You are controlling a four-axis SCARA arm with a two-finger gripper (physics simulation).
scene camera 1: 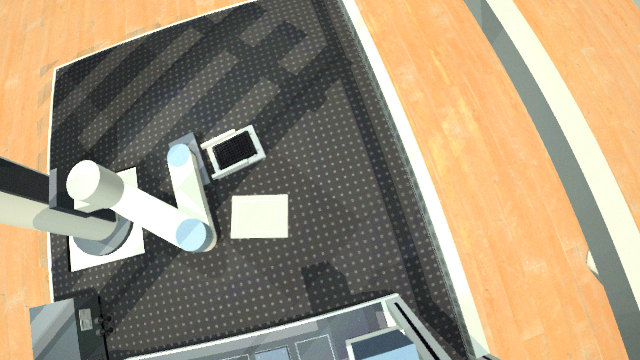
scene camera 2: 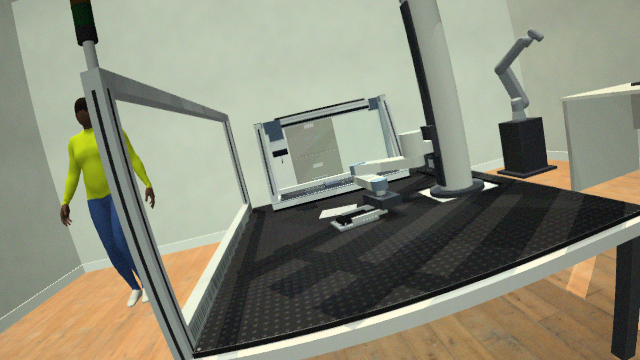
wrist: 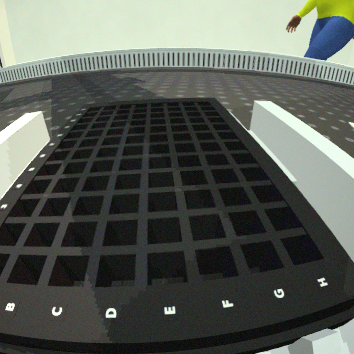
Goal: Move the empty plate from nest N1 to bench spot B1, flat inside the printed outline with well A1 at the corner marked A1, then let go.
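Where they show: gripper, fingertip midpoint: (scene camera 1: 241, 145) (scene camera 2: 347, 218) (wrist: 148, 121); arm's base, origin of the base link: (scene camera 1: 103, 219) (scene camera 2: 457, 189).
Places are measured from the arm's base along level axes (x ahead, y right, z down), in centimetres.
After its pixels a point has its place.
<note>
The dark plate (scene camera 1: 235, 150) {x 50.9, y -8.6, z -3.0 cm} (scene camera 2: 345, 219) {x 54.1, y -10.4, z -3.8 cm} (wrist: 140, 317) lies level at the white nest (scene camera 1: 257, 141) {x 58.2, y -9.8, z -2.4 cm} (scene camera 2: 343, 228) {x 56.3, y -15.9, z -2.2 cm}; whether it is raised off its seat cannot be told. Its wells look empty. My gripper (scene camera 1: 242, 146) {x 53.2, y -9.2, z -3.8 cm} (scene camera 2: 348, 218) {x 53.2, y -9.2, z -3.8 cm} (wrist: 148, 121) {x 53.2, y -9.2, z -3.8 cm} is shut on the plate, one pale finger along each long side. Letters B to H show on the plate's near edge in the wrist view; the A end is cut off at the left. A cream card (scene camera 1: 259, 216) {x 53.6, y 13.4, z -1.5 cm} (scene camera 2: 337, 211) {x 54.0, y 12.9, z -1.5 cm} with a thin printed outline lies beside the nest; its A1 mark is not legible.
The arm's column (scene camera 2: 445, 100) {x 1.9, y -7.3, z -40.3 cm} stands on a white base plate (scene camera 1: 80, 261). A framed gantry unit (scene camera 1: 391, 306) {x 81.6, y 46.8, z -11.8 cm} (scene camera 2: 265, 165) {x 83.6, y 51.3, z -27.2 cm} stands along one bench side, a grey box (scene camera 1: 52, 327) {x -12.1, y 31.9, z -12.8 cm} near it. A person (scene camera 2: 92, 170) (wrist: 332, 35) stands beyond the bench edge. Another arm (scene camera 2: 521, 145) stands behind.
</note>
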